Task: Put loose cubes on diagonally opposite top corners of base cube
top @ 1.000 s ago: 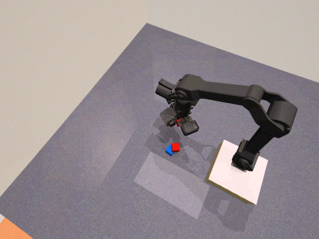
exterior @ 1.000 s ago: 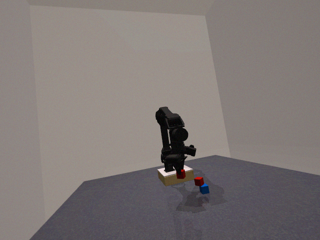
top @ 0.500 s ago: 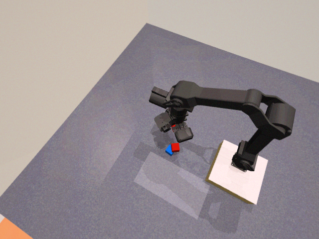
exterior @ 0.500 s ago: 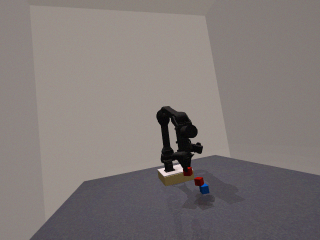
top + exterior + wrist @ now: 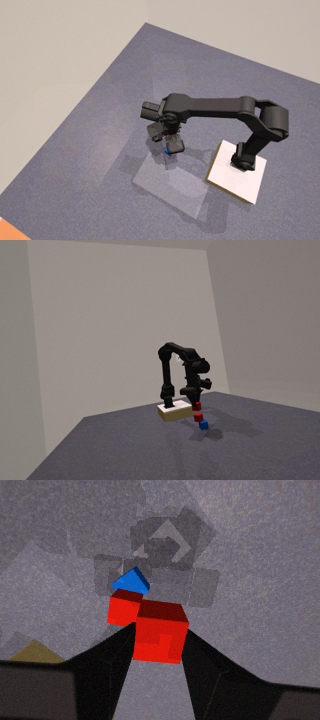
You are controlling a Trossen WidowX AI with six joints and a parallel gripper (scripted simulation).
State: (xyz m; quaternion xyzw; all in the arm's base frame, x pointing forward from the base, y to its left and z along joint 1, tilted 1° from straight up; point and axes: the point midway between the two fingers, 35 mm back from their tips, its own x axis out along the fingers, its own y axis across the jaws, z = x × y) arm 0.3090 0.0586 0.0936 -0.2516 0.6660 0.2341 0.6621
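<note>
My gripper tip is 10 cm above the blue cube, 3 cm to the right of it and 2 cm past it.
</note>
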